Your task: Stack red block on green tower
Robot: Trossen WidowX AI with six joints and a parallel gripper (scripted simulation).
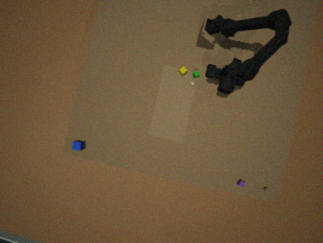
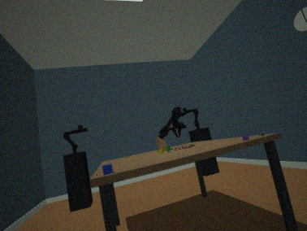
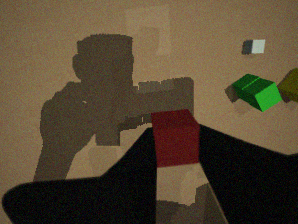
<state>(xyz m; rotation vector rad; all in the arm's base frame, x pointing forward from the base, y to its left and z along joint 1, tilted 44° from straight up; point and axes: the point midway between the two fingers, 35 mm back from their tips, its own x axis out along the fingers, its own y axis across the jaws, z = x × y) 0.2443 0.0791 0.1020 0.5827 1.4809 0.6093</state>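
The white cube lies 40 mm ahead of my gripper tip, 120 mm to the right of it and 110 mm below it. From my gripper tip the other things lie so: red block: 10 mm above; purple block: 520 mm ahead, 300 mm to the left, 100 mm below; yellow block: 10 mm behind, 200 mm to the right, 100 mm below.
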